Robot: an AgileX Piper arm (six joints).
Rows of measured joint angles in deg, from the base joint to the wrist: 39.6 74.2 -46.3 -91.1 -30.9 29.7; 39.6 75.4 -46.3 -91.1 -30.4 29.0; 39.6 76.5 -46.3 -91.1 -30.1 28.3; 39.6 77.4 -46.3 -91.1 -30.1 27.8; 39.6 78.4 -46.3 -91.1 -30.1 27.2; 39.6 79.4 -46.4 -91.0 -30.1 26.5; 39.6 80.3 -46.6 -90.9 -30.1 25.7; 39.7 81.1 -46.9 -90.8 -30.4 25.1; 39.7 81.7 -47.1 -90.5 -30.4 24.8; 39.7 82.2 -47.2 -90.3 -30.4 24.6; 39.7 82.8 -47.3 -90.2 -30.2 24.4; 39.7 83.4 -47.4 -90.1 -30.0 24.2; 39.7 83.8 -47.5 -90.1 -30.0 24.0; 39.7 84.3 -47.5 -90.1 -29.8 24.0; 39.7 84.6 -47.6 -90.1 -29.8 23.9; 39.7 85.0 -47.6 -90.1 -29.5 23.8; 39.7 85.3 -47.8 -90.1 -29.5 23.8; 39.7 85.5 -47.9 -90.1 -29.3 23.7; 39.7 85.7 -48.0 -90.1 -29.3 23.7; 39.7 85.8 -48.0 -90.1 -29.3 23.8; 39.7 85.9 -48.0 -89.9 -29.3 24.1; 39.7 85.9 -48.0 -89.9 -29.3 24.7; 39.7 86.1 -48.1 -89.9 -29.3 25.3
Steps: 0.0 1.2 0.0 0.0 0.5 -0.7; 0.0 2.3 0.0 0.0 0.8 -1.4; 0.0 3.2 0.0 0.0 0.8 -1.9; 0.0 4.2 0.0 0.0 0.8 -2.5; 0.0 5.2 -0.1 0.1 0.8 -3.2; 0.0 6.1 -0.3 0.2 0.8 -4.0; 0.1 6.9 -0.6 0.3 0.5 -4.6; 0.1 7.5 -0.8 0.6 0.5 -4.9; 0.1 8.0 -0.9 0.8 0.5 -5.1; 0.1 8.6 -1.0 0.9 0.7 -5.3; 0.1 9.2 -1.1 1.0 0.9 -5.5; 0.1 9.6 -1.2 1.0 0.9 -5.7; 0.1 10.1 -1.2 1.0 1.1 -5.7; 0.1 10.4 -1.3 1.0 1.1 -5.8; 0.1 10.8 -1.3 1.0 1.4 -5.9; 0.1 11.1 -1.5 1.0 1.4 -5.9; 0.1 11.3 -1.6 1.0 1.6 -6.0; 0.1 11.5 -1.7 1.0 1.6 -6.0; 0.1 11.6 -1.7 1.0 1.6 -5.9; 0.1 11.7 -1.7 1.2 1.6 -5.6; 0.1 11.7 -1.7 1.2 1.6 -5.0; 0.1 11.9 -1.8 1.2 1.6 -4.4
